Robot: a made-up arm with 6 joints.
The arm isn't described. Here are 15 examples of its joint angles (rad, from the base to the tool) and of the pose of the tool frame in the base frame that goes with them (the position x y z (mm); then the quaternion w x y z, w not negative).
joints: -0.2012 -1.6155 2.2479 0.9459 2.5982 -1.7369
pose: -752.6 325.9 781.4 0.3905 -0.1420 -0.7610 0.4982
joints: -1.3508 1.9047 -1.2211 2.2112 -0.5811 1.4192
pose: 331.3 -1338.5 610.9 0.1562 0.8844 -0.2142 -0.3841
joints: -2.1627 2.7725 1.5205 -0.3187 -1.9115 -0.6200
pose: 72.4 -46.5 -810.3 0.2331 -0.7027 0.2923 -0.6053
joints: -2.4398 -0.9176 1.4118 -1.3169 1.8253 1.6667
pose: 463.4 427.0 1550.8 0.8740 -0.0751 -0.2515 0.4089
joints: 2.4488 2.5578 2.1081 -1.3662 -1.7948 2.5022
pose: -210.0 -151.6 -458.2 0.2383 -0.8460 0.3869 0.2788
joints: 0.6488 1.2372 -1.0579 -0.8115 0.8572 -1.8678
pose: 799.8 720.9 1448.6 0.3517 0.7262 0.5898 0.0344
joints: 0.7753 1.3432 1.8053 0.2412 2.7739 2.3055
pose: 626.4 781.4 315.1 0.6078 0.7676 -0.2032 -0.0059
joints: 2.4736 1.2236 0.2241 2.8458 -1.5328 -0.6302
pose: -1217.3 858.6 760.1 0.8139 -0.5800 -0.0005 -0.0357
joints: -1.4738 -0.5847 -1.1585 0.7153 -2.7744 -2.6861
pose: -49.4 994.0 1201.1 0.0887 -0.6133 0.0012 0.7849
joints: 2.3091 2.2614 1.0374 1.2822 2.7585 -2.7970
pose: -608.9 472.1 -581.4 0.5410 0.5220 0.3186 0.5773
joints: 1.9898 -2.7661 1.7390 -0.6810 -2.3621 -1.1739
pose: 175.6 -775.1 -350.5 0.3418 0.0640 -0.6650 0.6610
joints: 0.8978 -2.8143 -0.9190 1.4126 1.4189 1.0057
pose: -219.3 80.3 -960.0 0.5274 -0.4298 0.7131 0.1689
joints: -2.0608 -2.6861 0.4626 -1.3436 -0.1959 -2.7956
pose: 583.9 806.9 -859.1 0.3011 -0.3970 -0.8347 0.2345
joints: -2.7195 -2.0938 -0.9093 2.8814 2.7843 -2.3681
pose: 852.6 299.8 -445.8 0.5307 0.4903 0.2868 0.6291
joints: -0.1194 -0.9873 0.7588 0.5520 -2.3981 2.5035
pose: -1113.4 180.9 1456.0 0.1391 -0.5277 0.5727 -0.6118
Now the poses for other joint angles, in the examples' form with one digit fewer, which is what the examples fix.
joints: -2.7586 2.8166 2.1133 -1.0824 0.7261 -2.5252
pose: 296 79 -347 0.337 -0.108 -0.885 -0.304
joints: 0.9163 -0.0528 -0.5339 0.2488 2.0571 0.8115
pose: -250 -149 1947 0.875 -0.056 -0.431 -0.212
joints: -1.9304 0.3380 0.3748 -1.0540 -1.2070 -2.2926
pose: -11 -638 1940 0.603 0.204 -0.220 -0.740
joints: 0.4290 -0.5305 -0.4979 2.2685 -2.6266 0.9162
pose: -828 -289 1649 0.089 -0.694 -0.714 0.038
